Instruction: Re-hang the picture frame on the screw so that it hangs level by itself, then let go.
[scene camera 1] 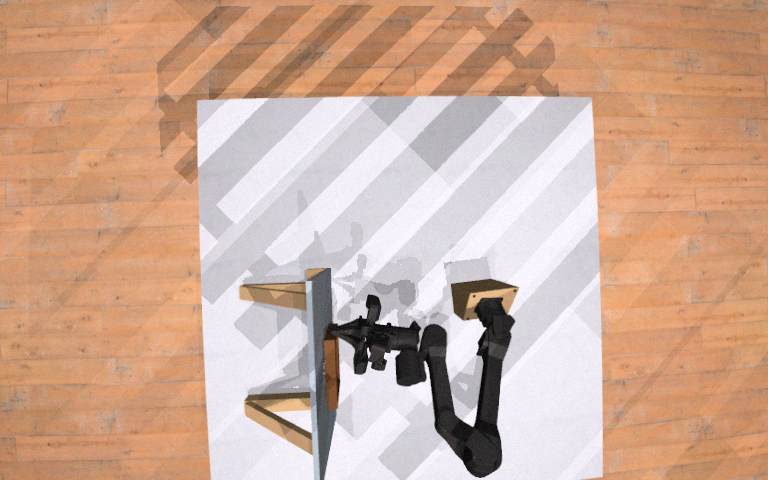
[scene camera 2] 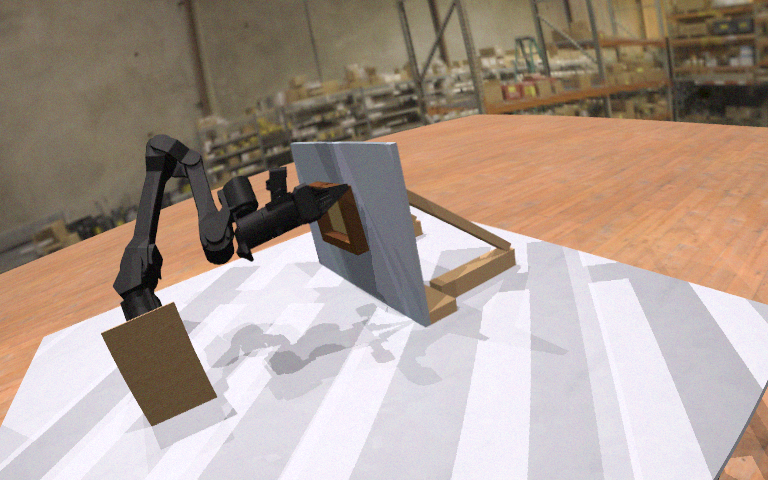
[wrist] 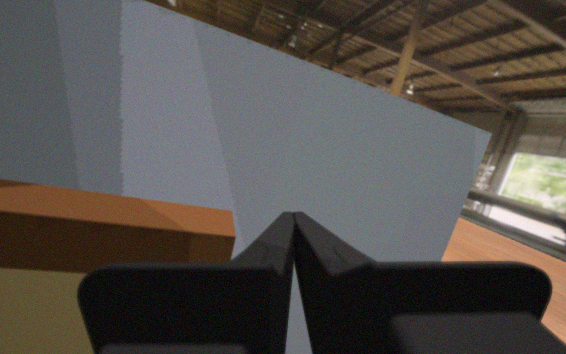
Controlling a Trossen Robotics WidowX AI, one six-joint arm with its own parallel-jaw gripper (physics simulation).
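Seen in the pictures: gripper, fingertip midpoint: point(scene camera 1: 330, 330) point(scene camera 2: 348, 186) point(wrist: 292, 221); arm's base, origin of the base link: point(scene camera 1: 488, 304) point(scene camera 2: 149, 329).
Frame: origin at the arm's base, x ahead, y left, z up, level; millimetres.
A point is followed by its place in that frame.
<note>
The brown picture frame point(scene camera 1: 331, 379) @(x 414, y 160, z 94 mm) point(scene camera 2: 350, 246) @(x 411, y 83, z -18 mm) point(wrist: 115, 206) @(x 419, y 110, z 95 mm) is upright against the face of the blue-grey board point(scene camera 1: 318, 350) @(x 440, y 80, z 125 mm) point(scene camera 2: 390, 226) @(x 446, y -32, z 33 mm) point(wrist: 340, 150) @(x 444, y 17, z 138 mm). Whether it hangs exactly level is hard to tell. The screw cannot be made out. My gripper point(scene camera 1: 333, 329) @(x 417, y 41, z 103 mm) point(scene camera 2: 346, 187) @(x 417, y 41, z 103 mm) point(wrist: 292, 221) @(x 417, y 41, z 103 mm) is shut, with nothing between its fingers. Its tips are close to the board, beside the frame's upper right corner in the wrist view. The fingers cover part of the frame in the scene camera 2 view; whether they touch it is unclear.
Wooden braces point(scene camera 1: 277, 418) @(x 570, y 313, z -5 mm) point(scene camera 2: 475, 268) @(x 606, y -33, z -106 mm) stand behind the board on the white table top point(scene camera 1: 509, 226) @(x -128, y -225, z -144 mm) point(scene camera 2: 509, 367) @(x 471, y -283, z -144 mm). A wooden block point(scene camera 1: 467, 300) @(x 62, y -13, z 12 mm) point(scene camera 2: 158, 365) @(x -3, y -47, z -45 mm) is at the arm's base. The arm point(scene camera 1: 441, 384) @(x 170, y 137, z 173 mm) point(scene camera 2: 148, 209) @(x 59, y 132, z 167 mm) reaches from there to the board.
</note>
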